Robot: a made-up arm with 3 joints. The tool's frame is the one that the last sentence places.
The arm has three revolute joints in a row. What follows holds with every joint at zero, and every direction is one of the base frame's.
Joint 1 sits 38 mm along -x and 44 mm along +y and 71 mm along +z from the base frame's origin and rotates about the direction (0.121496, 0.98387, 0.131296).
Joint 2 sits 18 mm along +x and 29 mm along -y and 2 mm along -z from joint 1 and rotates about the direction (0.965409, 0.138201, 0.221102).
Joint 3 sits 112 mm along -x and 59 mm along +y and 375 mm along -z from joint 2 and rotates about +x.
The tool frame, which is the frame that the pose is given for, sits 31 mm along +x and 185 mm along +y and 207 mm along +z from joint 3; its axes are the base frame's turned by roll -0.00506, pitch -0.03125 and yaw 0.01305 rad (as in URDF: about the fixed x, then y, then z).
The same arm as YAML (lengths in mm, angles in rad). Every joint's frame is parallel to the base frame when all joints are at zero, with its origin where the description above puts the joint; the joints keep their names.
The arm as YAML. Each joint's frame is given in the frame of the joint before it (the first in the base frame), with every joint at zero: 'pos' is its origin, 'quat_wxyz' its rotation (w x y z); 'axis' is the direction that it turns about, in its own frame. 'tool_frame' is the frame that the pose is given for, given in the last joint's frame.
length_unit: mm
angle_unit: rad
joints:
  - joint: joint 1
    pos: [-38.0, 44.0, 71.0]
    quat_wxyz: [1.0, 0.0, 0.0, 0.0]
    axis: [0.121496, 0.98387, 0.131296]
  - joint: joint 2
    pos: [18.0, -29.0, -2.0]
    quat_wxyz: [1.0, 0.0, 0.0, 0.0]
    axis: [0.965409, 0.138201, 0.221102]
  - joint: joint 3
    pos: [-112.0, 59.0, -375.0]
    quat_wxyz: [1.0, 0.0, 0.0, 0.0]
    axis: "+x"
tool_frame:
  pos: [31.0, 185.0, 207.0]
  quat_wxyz: [0.999854, -0.002428, -0.01564, 0.006485]

